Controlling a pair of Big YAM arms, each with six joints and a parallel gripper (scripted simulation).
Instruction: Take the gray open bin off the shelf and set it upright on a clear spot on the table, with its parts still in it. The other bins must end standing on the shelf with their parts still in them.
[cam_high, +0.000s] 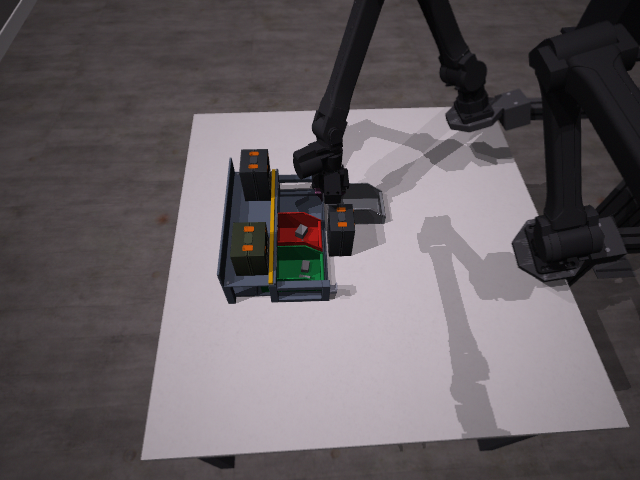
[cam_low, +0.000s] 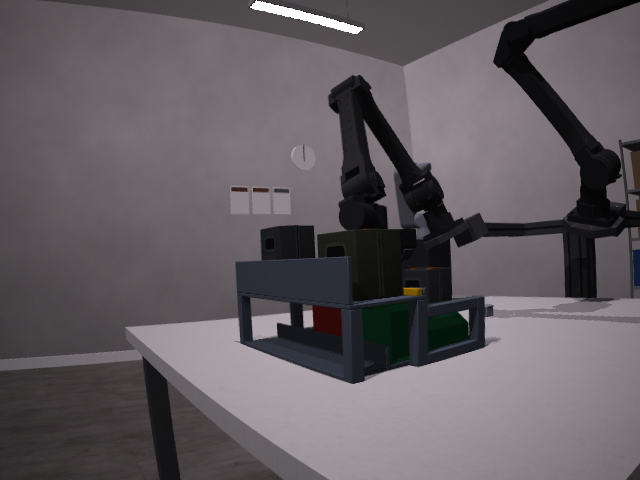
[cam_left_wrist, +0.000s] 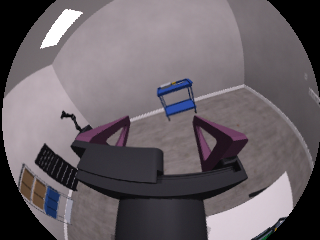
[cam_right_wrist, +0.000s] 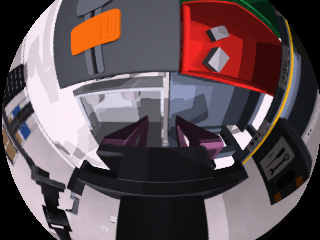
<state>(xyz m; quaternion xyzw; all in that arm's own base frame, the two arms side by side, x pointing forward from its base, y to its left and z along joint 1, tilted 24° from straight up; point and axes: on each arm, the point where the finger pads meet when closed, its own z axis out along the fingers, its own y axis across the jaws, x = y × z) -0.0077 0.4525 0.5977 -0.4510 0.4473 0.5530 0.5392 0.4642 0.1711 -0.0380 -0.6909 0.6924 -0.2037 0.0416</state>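
Now: right hand 80 mm past the gray bin, 10 mm to the right of it and 30 mm above it. Also, from my right hand: green bin 140 mm ahead, 210 mm to the left, 20 mm below; red bin 130 mm ahead, 90 mm to the left, 20 mm below; shelf 150 mm ahead, 90 mm to the left.
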